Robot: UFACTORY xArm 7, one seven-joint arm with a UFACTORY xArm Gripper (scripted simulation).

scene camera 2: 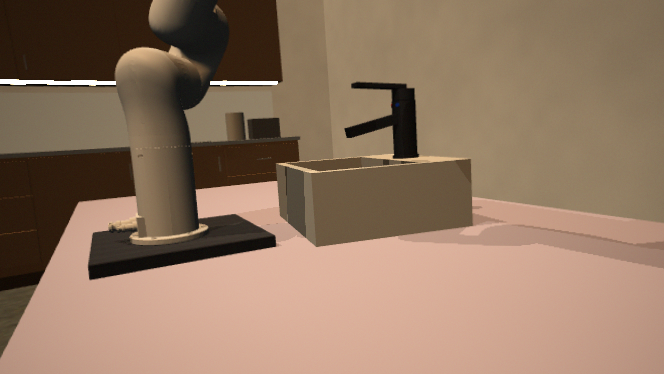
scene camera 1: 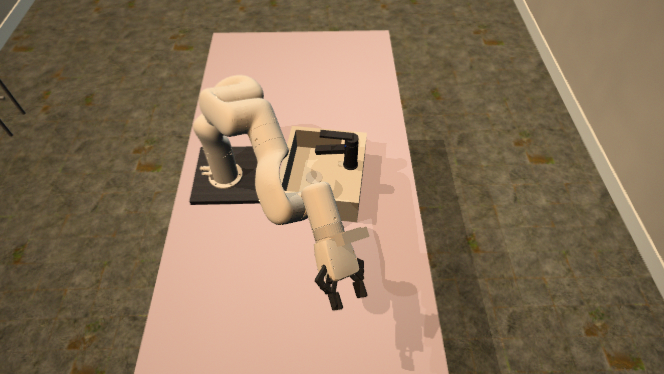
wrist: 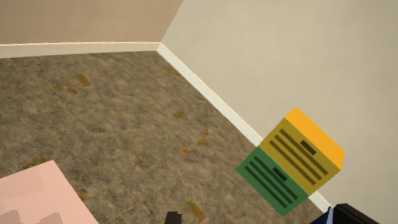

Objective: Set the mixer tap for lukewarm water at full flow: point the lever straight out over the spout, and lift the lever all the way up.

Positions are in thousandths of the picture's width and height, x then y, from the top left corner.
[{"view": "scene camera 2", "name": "black mixer tap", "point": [608, 317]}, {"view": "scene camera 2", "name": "beige sink basin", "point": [502, 539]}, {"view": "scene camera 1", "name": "my gripper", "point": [528, 811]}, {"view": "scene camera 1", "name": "black mixer tap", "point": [528, 434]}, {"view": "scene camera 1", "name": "beige sink basin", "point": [456, 448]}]
